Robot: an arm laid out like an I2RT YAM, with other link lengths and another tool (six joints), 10 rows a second.
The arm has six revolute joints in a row. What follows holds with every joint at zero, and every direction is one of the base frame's. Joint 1 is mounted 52.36 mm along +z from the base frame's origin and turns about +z. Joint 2 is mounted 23.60 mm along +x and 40.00 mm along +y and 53.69 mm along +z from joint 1 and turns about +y. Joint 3 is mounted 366.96 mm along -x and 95.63 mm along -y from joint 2 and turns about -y. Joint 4 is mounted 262.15 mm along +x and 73.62 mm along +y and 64.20 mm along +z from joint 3 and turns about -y. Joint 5 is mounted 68.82 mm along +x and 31.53 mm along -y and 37.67 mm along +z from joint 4 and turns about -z. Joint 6 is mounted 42.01 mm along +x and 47.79 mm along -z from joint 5 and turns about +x. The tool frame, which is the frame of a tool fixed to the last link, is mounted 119.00 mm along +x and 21.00 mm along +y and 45.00 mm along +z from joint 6; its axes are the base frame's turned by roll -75.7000, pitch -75.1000 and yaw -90.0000 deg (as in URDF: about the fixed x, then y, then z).
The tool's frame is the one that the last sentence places.
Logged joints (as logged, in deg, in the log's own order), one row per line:
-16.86 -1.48 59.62 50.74 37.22 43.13
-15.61 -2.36 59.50 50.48 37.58 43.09
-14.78 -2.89 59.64 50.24 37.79 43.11
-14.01 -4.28 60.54 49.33 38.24 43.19
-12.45 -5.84 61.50 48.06 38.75 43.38
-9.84 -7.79 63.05 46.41 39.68 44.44
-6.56 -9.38 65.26 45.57 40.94 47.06
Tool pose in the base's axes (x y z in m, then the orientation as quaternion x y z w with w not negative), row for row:
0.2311 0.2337 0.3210 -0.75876 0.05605 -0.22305 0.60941
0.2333 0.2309 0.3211 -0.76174 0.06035 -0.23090 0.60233
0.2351 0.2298 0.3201 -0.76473 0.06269 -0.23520 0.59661
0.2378 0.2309 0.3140 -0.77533 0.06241 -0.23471 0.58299
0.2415 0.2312 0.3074 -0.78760 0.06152 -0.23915 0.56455
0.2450 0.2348 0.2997 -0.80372 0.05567 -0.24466 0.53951
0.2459 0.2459 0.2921 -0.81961 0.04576 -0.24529 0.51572
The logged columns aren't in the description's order. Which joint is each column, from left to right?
Columns, left to right: joint 5, joint 4, joint 2, joint 6, joint 3, joint 1.
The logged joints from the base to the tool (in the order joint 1, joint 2, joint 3, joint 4, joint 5, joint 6), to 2 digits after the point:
43.13 59.62 37.22 -1.48 -16.86 50.74
43.09 59.50 37.58 -2.36 -15.61 50.48
43.11 59.64 37.79 -2.89 -14.78 50.24
43.19 60.54 38.24 -4.28 -14.01 49.33
43.38 61.50 38.75 -5.84 -12.45 48.06
44.44 63.05 39.68 -7.79 -9.84 46.41
47.06 65.26 40.94 -9.38 -6.56 45.57

